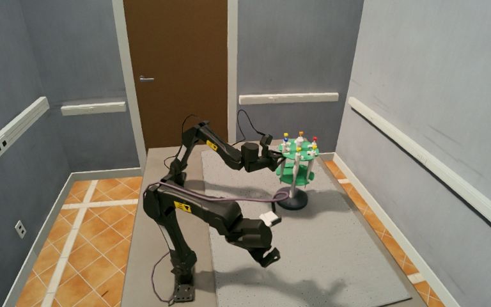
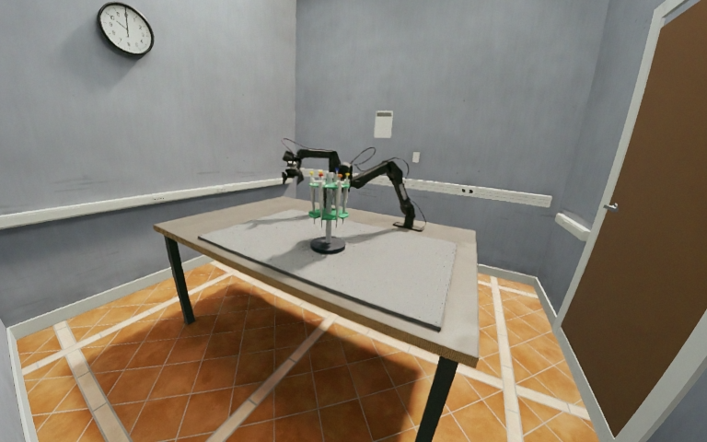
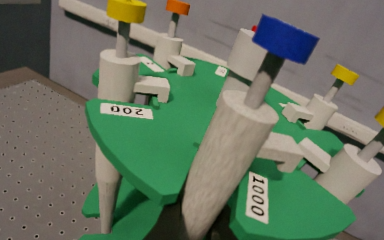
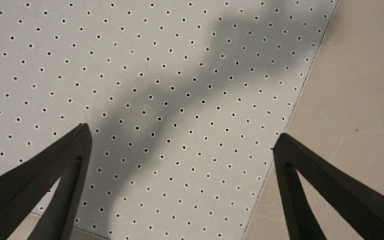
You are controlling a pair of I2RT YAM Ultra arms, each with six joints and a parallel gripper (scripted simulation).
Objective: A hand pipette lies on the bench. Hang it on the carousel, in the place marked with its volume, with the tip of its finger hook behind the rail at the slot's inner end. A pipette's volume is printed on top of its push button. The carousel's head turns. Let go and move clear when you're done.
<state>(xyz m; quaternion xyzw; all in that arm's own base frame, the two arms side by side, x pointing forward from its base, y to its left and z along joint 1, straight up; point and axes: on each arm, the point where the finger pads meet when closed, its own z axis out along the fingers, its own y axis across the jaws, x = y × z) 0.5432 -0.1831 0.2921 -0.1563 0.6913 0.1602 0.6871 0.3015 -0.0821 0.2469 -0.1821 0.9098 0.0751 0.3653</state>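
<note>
My left hand is 3 cm above the pipette, 1 cm to the left of it and 1 cm short of it.
</note>
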